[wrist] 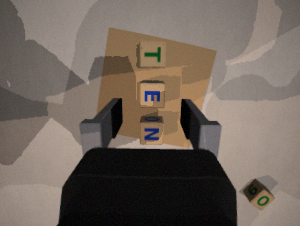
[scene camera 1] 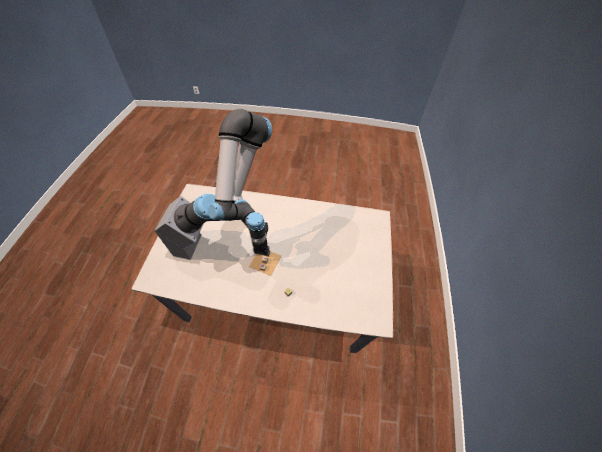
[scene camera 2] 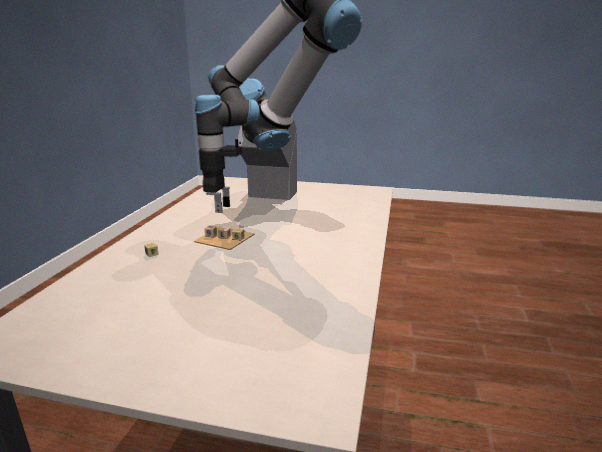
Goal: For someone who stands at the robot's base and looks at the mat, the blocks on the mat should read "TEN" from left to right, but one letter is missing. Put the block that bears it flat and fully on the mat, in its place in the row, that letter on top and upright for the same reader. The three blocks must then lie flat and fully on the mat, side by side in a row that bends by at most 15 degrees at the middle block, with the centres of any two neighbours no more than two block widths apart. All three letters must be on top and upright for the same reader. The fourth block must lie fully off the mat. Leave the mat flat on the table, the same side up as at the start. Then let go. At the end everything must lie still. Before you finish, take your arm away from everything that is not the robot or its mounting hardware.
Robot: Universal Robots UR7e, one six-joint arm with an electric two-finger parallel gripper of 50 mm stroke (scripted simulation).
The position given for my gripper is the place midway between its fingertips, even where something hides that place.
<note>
I see my gripper (scene camera 2: 223,209) and a tan mat (wrist: 188,68).
My gripper shows as well in the wrist view (wrist: 151,110).
</note>
